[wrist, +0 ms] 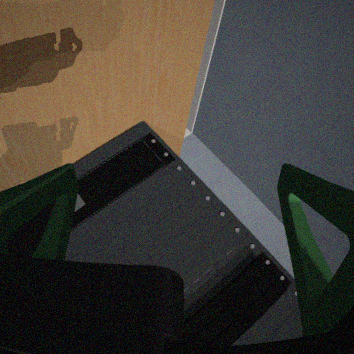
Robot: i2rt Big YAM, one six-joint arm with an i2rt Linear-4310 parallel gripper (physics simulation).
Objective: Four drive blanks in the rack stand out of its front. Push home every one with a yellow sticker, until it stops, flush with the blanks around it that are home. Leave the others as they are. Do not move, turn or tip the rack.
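Note:
The rack [142, 205] shows below the middle of the wrist view as a dark grey box set at a slant, with a row of small pale dots along its upper right edge and two black, recessed-looking areas. No yellow sticker shows, and I cannot tell any drive blank apart. My gripper [177, 174] is open, its green fingers wide apart at the left and right with nothing held between them. The rack lies across the view between and beyond the fingers. The left finger and the black gripper body hide part of it. The gap in depth is hard to judge.
A wooden table top [145, 70] lies at the upper left, with dark shadows on it. Its pale edge [207, 70] runs down to the rack's far corner region. A dark blue-grey surface [285, 90] lies beyond, with a lighter grey band [235, 195] along the rack's dotted edge.

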